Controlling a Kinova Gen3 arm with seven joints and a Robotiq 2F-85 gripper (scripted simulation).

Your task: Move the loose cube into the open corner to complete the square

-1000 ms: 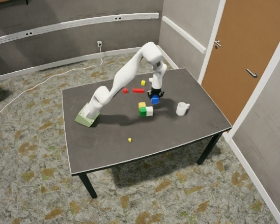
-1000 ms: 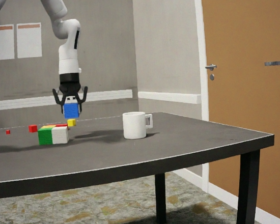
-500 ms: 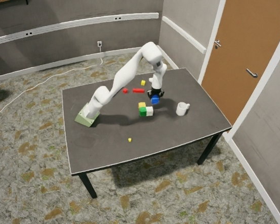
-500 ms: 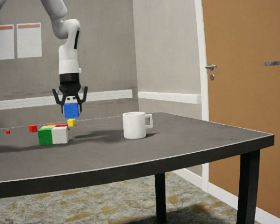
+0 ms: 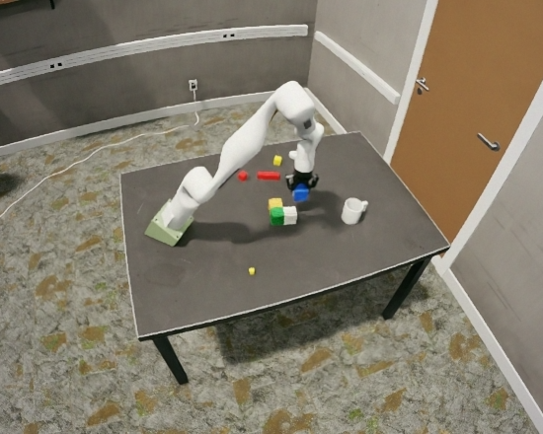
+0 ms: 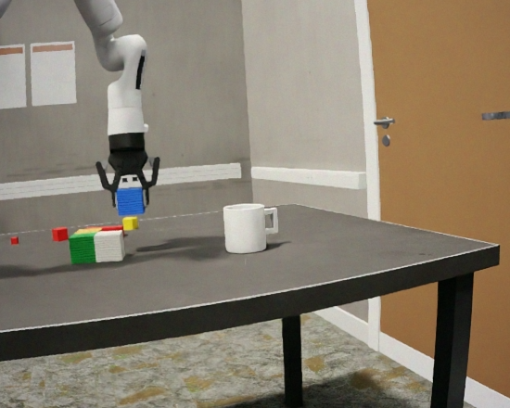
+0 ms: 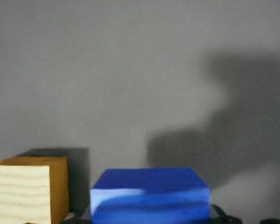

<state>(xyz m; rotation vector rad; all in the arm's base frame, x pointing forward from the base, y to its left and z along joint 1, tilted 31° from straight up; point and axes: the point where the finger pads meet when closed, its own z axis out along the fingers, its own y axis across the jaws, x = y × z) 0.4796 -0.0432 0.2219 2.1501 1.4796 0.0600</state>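
My hand is right at the blue cube. From my hand the other things lie so: white mug (18 cm ahead, 16 cm to the right, 7 cm below); tiny yellow cube (34 cm behind, 18 cm to the right, 10 cm below); red bar (24 cm to the left, 9 cm below).
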